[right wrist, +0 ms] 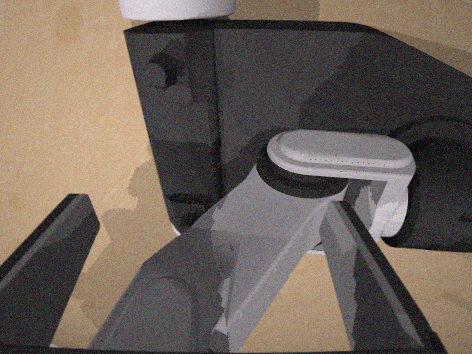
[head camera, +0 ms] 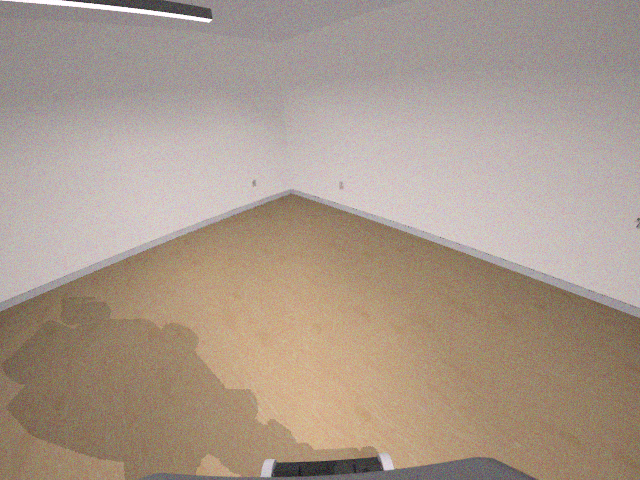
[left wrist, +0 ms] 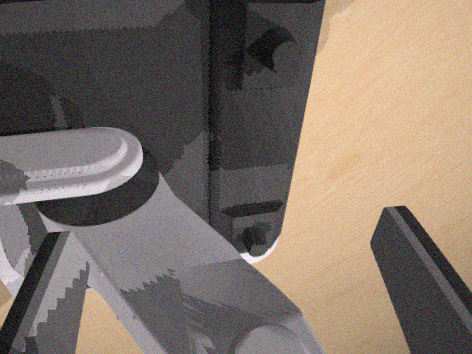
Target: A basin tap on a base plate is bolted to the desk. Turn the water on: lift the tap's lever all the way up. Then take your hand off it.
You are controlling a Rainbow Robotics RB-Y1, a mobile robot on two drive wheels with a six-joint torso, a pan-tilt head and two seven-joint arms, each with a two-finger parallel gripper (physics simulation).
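Places are measured from the robot's base along level axes (x right, y ahead, z up), in millimetres.
Pixels of known places: left gripper, between the fingertips: [left wrist: 232, 238]; right gripper, between the fingertips: [right wrist: 210, 213].
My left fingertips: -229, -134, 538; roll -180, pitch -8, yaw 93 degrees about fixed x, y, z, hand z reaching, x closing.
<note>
Behind a point stands the place of what it marks, as x, y, z.
The tap, its lever, its base plate and the desk do not show in the head view or in either wrist view. My left gripper [left wrist: 232, 238] @[-229, -134, 538] is open, with its two dark fingers wide apart and no object held between them; behind them are parts of my own arm and base. My right gripper [right wrist: 210, 213] @[205, -149, 536] is open too, its fingers wide apart, with my own grey arm link and dark base behind them. Neither gripper shows in the head view.
The head view shows the wooden floor [head camera: 336, 320] @[129, 989, 1], two pale walls [head camera: 129, 170] @[-2149, 2329, 1016] [head camera: 439, 170] @[1372, 2144, 864] meeting in a corner, and a large shadow on the floor at the left. The robot's dark base [left wrist: 260, 120] @[-58, -2, 191] [right wrist: 280, 75] @[158, -185, 169] stands below both grippers, close to the arm links [left wrist: 165, 250] @[-52, -158, 397] [right wrist: 260, 235] @[52, -172, 422].
</note>
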